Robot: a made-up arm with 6 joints.
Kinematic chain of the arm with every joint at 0, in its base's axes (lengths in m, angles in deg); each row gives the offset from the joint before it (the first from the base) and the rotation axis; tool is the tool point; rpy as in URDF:
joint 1: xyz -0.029 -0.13 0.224 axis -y
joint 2: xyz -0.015 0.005 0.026 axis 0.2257 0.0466 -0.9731
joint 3: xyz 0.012 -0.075 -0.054 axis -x
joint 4: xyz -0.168 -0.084 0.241 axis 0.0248 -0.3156 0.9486
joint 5: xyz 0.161 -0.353 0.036 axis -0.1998 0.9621 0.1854
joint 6: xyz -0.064 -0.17 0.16 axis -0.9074 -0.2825 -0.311
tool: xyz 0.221 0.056 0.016 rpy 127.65 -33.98 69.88
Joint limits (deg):
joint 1: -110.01..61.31
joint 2: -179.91..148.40
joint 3: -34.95..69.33
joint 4: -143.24..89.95
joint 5: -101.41..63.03
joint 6: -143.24..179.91
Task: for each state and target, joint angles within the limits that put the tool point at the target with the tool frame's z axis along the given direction. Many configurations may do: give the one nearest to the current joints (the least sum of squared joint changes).
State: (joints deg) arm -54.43 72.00 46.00 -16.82 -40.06 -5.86
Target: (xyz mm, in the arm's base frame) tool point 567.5 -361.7 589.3 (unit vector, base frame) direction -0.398 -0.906 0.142
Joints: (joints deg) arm -70.54 89.86 56.68 -8.22 -16.18 4.11
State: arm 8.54 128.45 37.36 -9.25 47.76 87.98
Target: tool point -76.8 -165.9 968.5 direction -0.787 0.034 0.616
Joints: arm -35.20 136.58 55.13 -26.74 52.24 91.57
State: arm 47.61 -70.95 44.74 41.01 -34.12 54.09
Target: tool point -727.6 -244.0 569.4 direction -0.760 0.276 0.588
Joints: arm 61.31 -46.26 46.06 2.38 -69.29 62.71
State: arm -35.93 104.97 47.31 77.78 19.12 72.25
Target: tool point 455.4 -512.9 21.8 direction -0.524 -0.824 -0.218
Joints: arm -84.31 77.66 64.94 31.68 4.10 25.39
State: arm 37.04 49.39 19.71 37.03 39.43 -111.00
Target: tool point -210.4 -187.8 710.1 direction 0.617 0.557 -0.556
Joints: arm 61.31 9.45 41.44 26.06 57.79 -102.37
